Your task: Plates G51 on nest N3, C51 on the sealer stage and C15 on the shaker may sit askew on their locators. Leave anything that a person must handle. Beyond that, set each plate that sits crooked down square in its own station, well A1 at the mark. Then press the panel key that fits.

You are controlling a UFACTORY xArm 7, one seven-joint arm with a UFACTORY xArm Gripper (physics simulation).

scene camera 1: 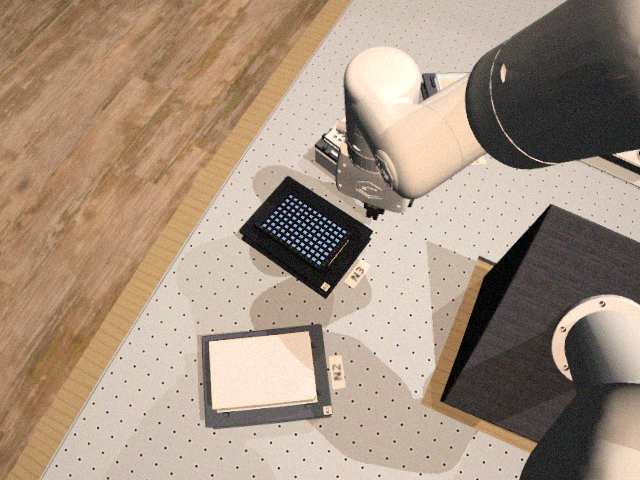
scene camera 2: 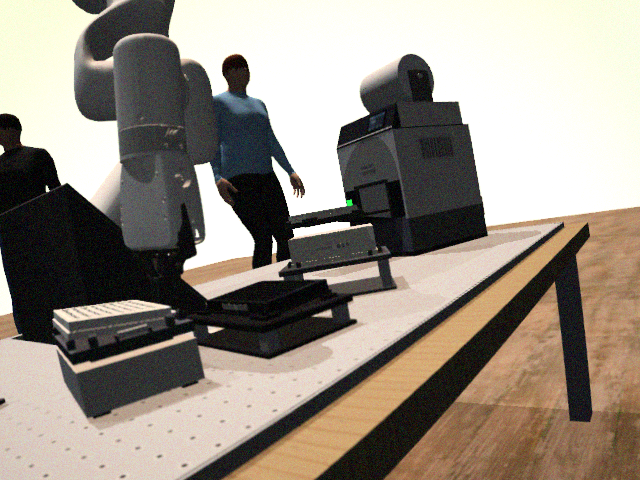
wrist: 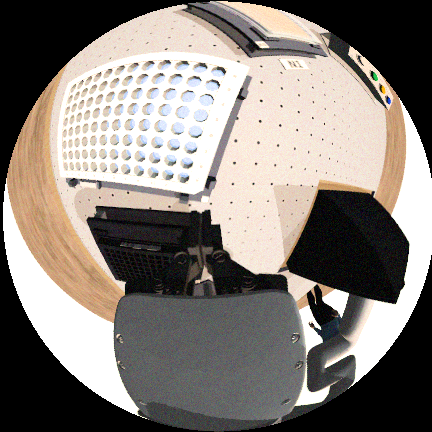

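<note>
My gripper [scene camera 1: 373, 212] [scene camera 2: 166, 271] [wrist: 201, 221] is shut and empty, pointing down beside nest N3. The black plate G51 [scene camera 1: 303, 229] [scene camera 2: 268, 296] [wrist: 137, 262] lies on the dark nest N3 [scene camera 1: 315, 284] [scene camera 2: 310, 311], slightly turned against its edges; its A1 mark [scene camera 1: 325, 286] is at the near corner. The white plate C15 [scene camera 2: 111, 313] [wrist: 132, 117] is on the shaker [scene camera 2: 136, 369], mostly behind the arm in scene camera 1; whether it sits square is unclear. The sealer stage [scene camera 2: 323, 214] sticks out of the sealer [scene camera 2: 434, 175]; plate C51 cannot be made out clearly there.
A pale plate [scene camera 1: 261, 369] [scene camera 2: 333, 243] is on nest N2 [scene camera 1: 268, 417]. An amber-topped plate [wrist: 285, 20] is on nest N1 [wrist: 235, 37]. The key panel [wrist: 367, 72] shows white, green, orange and blue keys. The dark base block [scene camera 1: 558, 310] [wrist: 350, 240] stands nearby. Two people [scene camera 2: 242, 134] [scene camera 2: 25, 170] stand behind the table.
</note>
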